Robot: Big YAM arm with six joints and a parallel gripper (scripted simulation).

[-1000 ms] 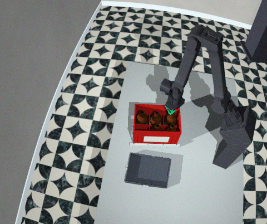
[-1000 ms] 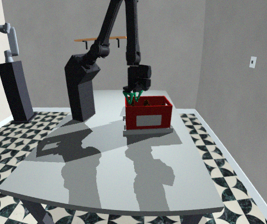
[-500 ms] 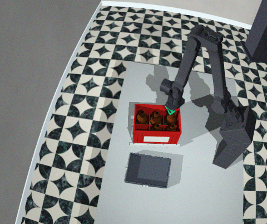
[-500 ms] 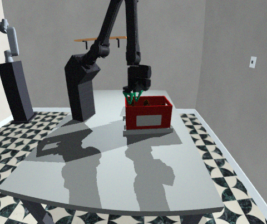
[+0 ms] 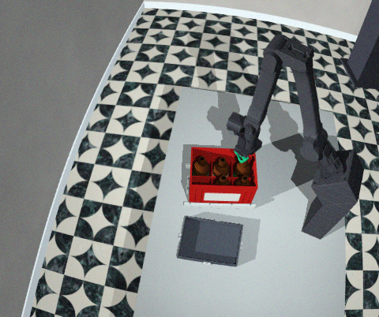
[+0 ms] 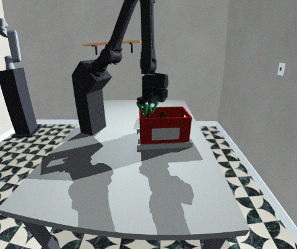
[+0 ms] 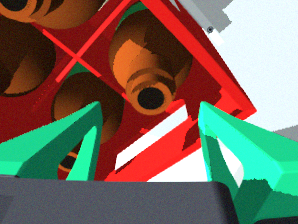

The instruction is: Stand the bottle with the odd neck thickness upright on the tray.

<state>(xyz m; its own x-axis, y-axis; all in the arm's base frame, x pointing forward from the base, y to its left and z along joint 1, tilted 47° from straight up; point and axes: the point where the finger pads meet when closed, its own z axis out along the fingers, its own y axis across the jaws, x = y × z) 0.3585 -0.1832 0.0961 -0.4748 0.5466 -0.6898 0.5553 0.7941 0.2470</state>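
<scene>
Now: hand 100 mm above the glass bottle and 90 mm short of it. Round my hand: crate 100 mm below, 90 mm ahead, 40 mm to the left; dark grey tray 310 mm to the left, 170 mm below, 160 mm ahead.
</scene>
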